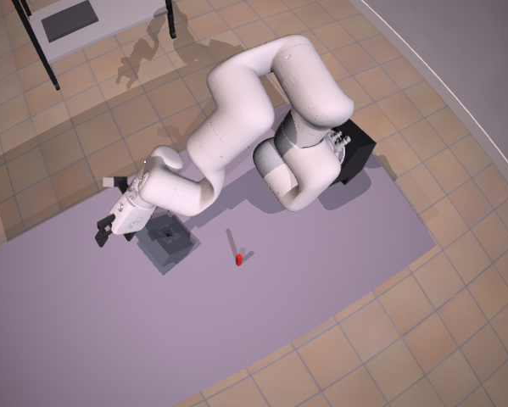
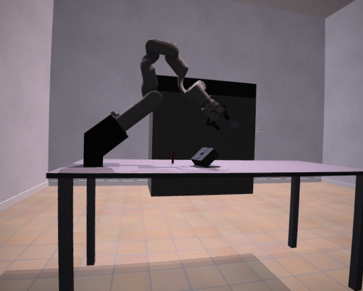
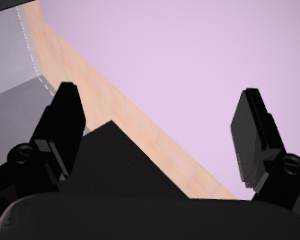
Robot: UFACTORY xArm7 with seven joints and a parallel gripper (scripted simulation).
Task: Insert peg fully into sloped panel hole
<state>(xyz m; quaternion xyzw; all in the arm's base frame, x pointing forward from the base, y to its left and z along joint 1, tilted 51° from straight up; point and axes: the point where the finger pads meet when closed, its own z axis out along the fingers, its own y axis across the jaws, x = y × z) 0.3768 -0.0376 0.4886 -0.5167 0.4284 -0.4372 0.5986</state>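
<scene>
My hand is 310 mm past the red peg, 60 mm to the right of it and 220 mm above it.
</scene>
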